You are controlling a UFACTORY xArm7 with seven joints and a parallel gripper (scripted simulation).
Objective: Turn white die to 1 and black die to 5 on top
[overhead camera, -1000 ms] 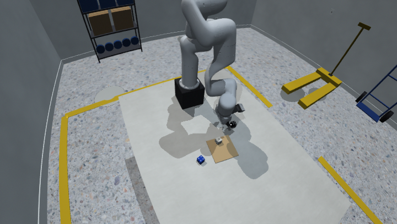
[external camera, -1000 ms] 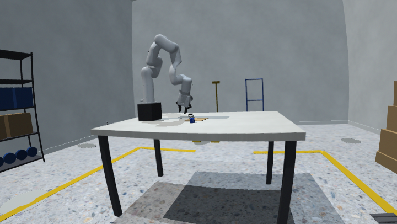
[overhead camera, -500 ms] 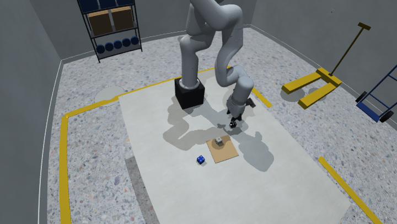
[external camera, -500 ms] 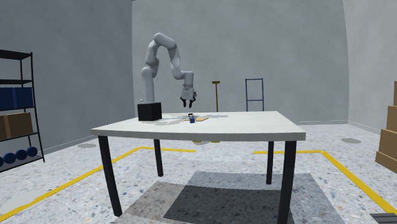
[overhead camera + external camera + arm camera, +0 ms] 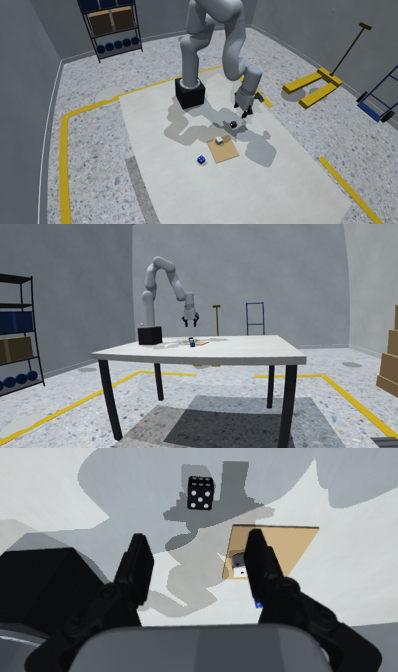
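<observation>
Right now the black die is 1 cm to the right of my hand and 12 cm below it. Also, from my hand: blue die (9 cm ahead, 31 cm to the right, 12 cm below); white die (4 cm ahead, 16 cm to the right, 12 cm below); tan mat (9 cm ahead, 17 cm to the right, 13 cm below).
</observation>
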